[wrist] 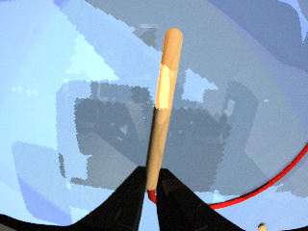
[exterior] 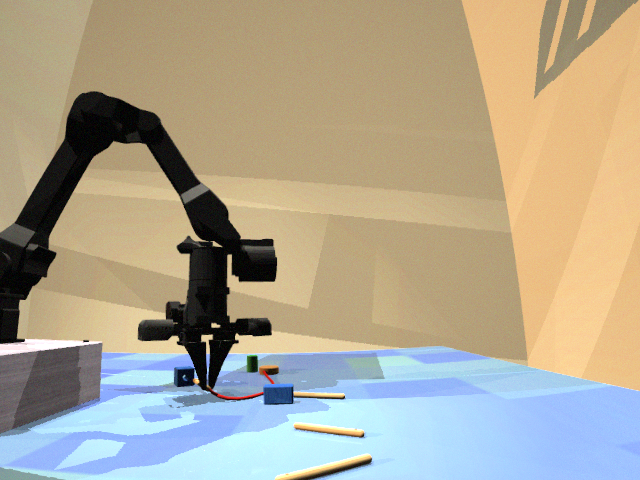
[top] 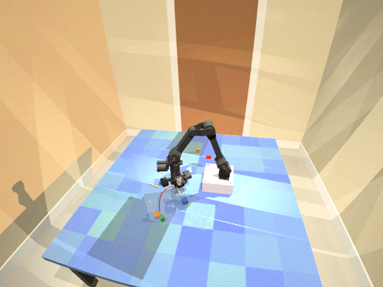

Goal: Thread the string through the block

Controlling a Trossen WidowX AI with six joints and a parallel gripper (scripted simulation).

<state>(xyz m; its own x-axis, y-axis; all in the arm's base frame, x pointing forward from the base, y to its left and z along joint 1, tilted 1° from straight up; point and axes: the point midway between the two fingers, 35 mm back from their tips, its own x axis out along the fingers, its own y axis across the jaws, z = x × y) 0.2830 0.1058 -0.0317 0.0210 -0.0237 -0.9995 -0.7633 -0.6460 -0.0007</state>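
The blue brick lies 110 mm ahead of my gripper tip and 10 mm to the right of it. The rest, counted from my gripper tip: green cylinder: 240 mm to the left; then round button: 40 mm ahead, 220 mm to the left, 10 mm below; then thin wooden stick: 10 mm behind, 10 mm to the left.
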